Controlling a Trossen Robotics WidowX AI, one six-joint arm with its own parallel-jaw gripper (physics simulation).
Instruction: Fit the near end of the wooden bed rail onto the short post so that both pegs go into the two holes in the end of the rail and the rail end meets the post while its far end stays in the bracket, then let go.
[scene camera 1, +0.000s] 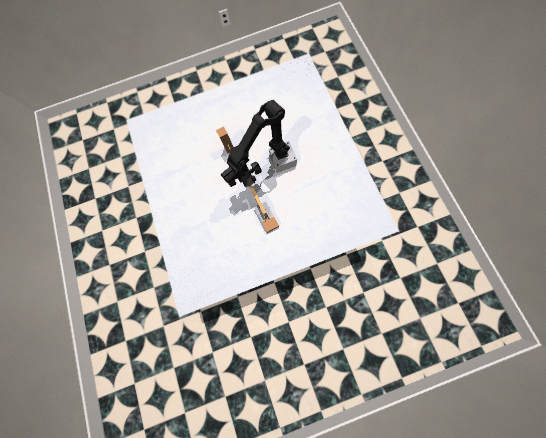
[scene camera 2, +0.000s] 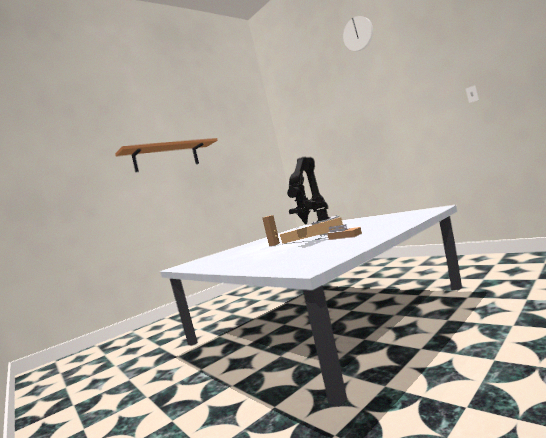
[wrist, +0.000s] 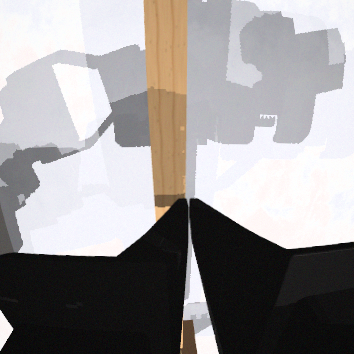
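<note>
The wooden bed rail runs along the table, its far end at the bracket by a low wooden block. The short post stands upright beyond the rail's near end. In scene camera 2 a narrow gap shows between post and rail end; pegs and holes cannot be made out. My gripper is shut and empty, above the rail, fingertips over its right edge in the wrist view. The gripper hides the rail's near end in the wrist view.
The arm's base stands on the white table to one side of the rail. The arm's shadows fall across the rail and table. A wall shelf and a clock are away from the table.
</note>
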